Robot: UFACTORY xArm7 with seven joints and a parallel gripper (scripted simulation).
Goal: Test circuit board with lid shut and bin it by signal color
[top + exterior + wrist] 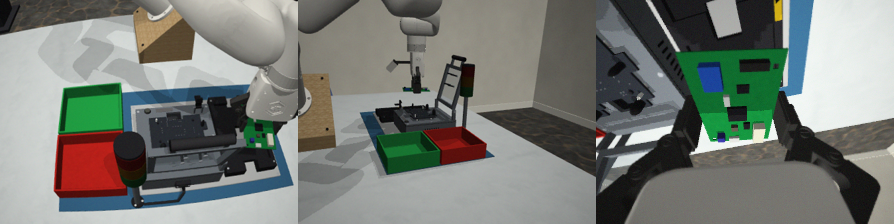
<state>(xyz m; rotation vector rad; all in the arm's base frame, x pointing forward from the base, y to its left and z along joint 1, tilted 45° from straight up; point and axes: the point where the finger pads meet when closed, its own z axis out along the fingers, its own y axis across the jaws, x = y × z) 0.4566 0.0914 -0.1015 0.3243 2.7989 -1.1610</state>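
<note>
Now: hand right at the green circuit board. The rest, counted from my hand: tester plate (160 mm to the right, 50 mm below, 40 mm behind); tester lid (170 mm to the right, 80 mm ahead, 60 mm above); latch hook (110 mm to the right, 100 mm behind, 40 mm below).
</note>
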